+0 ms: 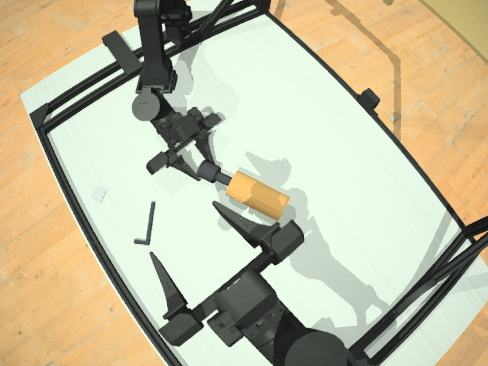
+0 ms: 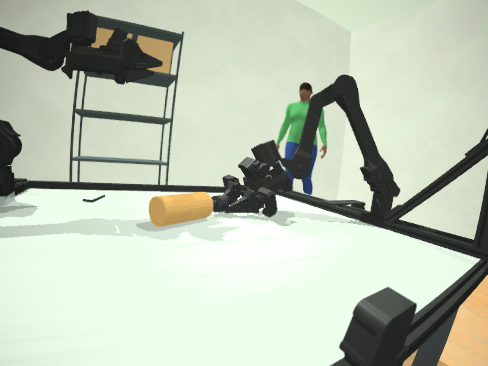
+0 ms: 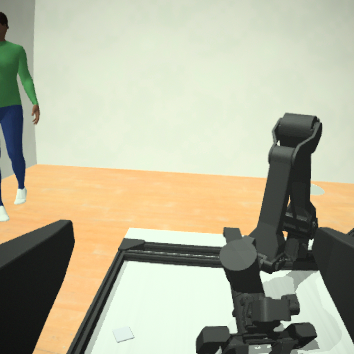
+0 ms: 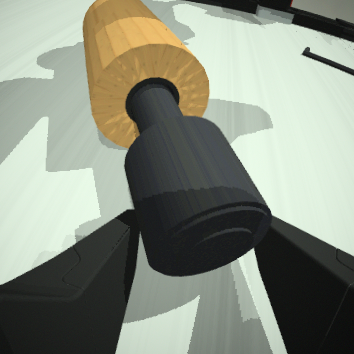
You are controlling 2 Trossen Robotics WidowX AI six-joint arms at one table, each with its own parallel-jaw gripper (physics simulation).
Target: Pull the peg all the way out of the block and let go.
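Frame: origin at the left arm's base, x ahead, y left, z up, level; millimetres.
Seen in the pictures: left gripper, fingertip midpoint: (image 1: 181,227) (image 2: 157,68) (image 3: 197,237); right gripper, fingertip midpoint: (image 1: 207,174) (image 2: 219,208) (image 4: 196,222); left arm's base, origin of the base link: (image 4: 273,6); right arm's base, origin of the base link: (image 1: 176,33) (image 2: 379,215) (image 3: 294,252).
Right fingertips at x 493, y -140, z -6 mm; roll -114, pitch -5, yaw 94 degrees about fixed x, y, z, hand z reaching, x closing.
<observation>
Pixels of each thing's middle, then the offset from my right fingertips to it. "spot": a spot on its surface instead.
- orange wooden cylindrical block, body centre: (image 4: 130,54) (image 2: 182,208) (image 1: 258,196) dx -109, dy -45, dz +15 mm
- dark peg, body centre: (image 4: 159,120) (image 1: 226,180) (image 2: 208,204) dx -40, dy -19, dz +14 mm
- dark L-shaped key, body centre: (image 4: 332,61) (image 2: 94,197) dx -274, dy +174, dz -10 mm
- small pale square, surface spot: (image 3: 123,334) (image 1: 99,194) spot: dx +127, dy +217, dz -10 mm
An orange wooden cylindrical block (image 1: 257,195) (image 2: 181,208) (image 4: 145,37) lies on its side on the table. A dark peg (image 1: 210,170) (image 2: 219,203) (image 4: 190,160) with a thick round head sits in the hole in its end; a short stretch of the thinner shaft shows between head and block. My right gripper (image 1: 205,171) (image 2: 227,202) (image 4: 196,222) is shut on the peg's head, one finger on each side. My left gripper (image 1: 183,228) (image 2: 157,69) (image 3: 197,237) is wide open and empty, raised high above the table.
A dark L-shaped key (image 1: 150,223) (image 2: 94,199) (image 4: 330,63) and a small pale square (image 1: 99,194) (image 3: 123,334) lie on the table. A black frame (image 1: 320,62) edges the table. A person in green (image 2: 299,122) (image 3: 10,75) stands beyond it.
</observation>
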